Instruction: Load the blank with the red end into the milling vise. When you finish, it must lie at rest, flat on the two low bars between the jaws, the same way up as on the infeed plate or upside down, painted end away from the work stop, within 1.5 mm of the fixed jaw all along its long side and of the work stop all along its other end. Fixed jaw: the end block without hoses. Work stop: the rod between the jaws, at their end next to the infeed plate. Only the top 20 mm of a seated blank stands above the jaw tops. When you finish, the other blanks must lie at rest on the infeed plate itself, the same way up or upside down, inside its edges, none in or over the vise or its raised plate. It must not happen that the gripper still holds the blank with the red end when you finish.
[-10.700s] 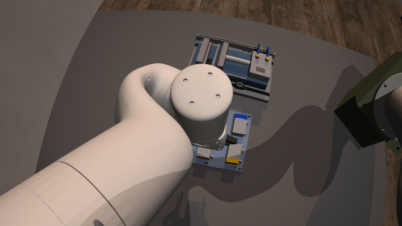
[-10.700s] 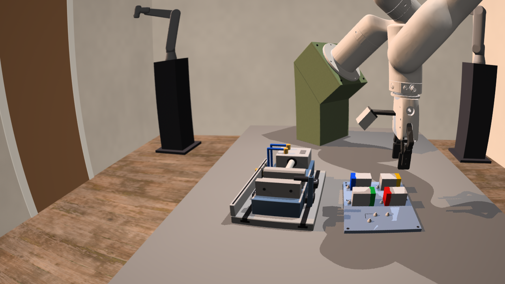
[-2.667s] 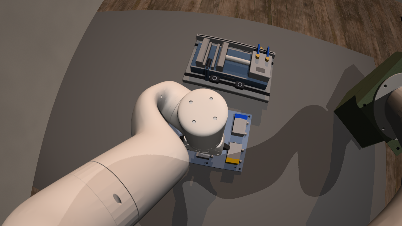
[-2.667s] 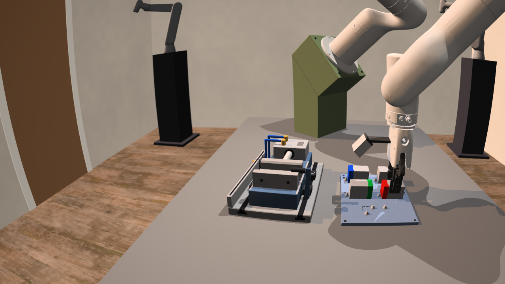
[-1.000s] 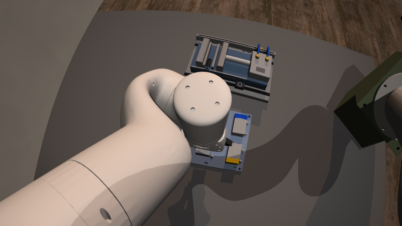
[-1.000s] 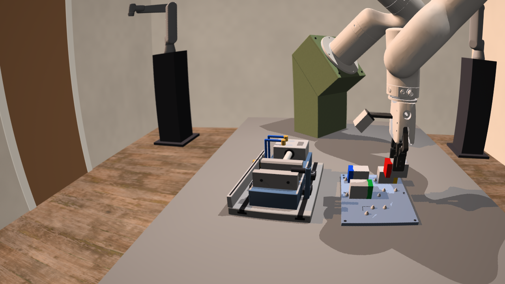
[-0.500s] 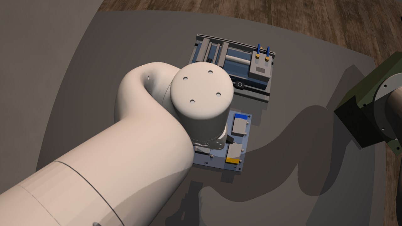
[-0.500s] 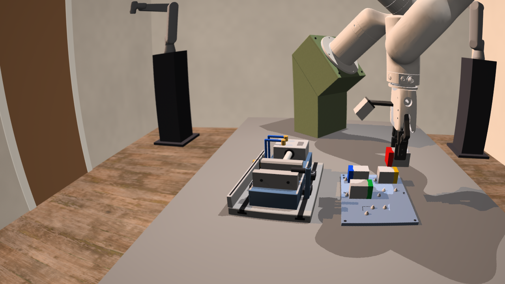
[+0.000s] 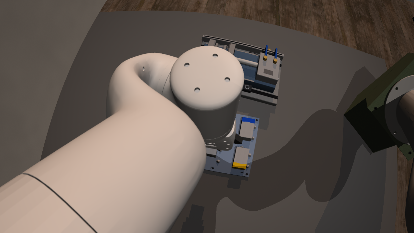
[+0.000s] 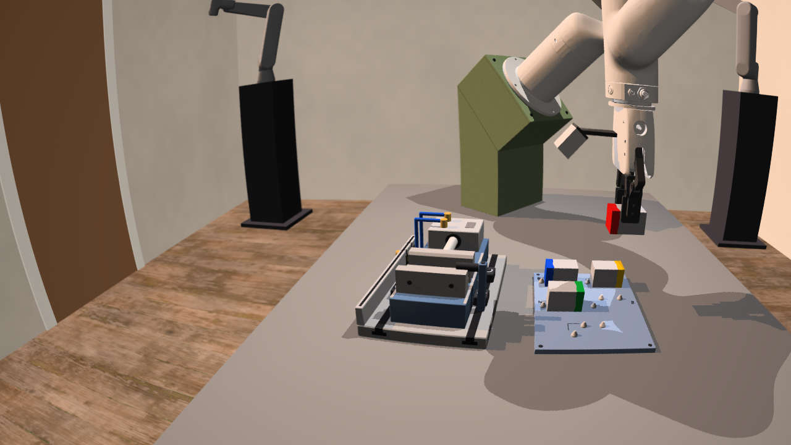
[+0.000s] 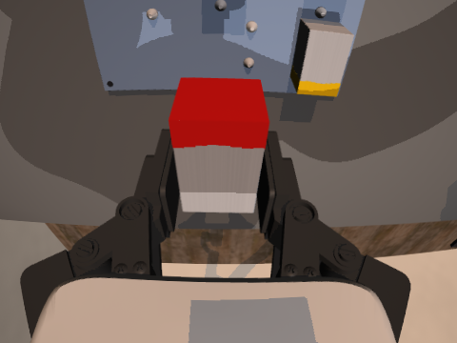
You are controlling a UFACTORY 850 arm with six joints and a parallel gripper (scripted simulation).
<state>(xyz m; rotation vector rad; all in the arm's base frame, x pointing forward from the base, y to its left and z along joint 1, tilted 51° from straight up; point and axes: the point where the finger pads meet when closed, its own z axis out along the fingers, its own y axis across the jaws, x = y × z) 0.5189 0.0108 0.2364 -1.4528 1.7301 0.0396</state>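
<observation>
Now: the red-ended blank 20 mm below my hand. Also, from my hand: infeed plate (180 mm below, 40 mm to the right); then yellow-ended blank (160 mm below, 90 mm behind); then green-ended blank (160 mm below, 90 mm to the right).
</observation>
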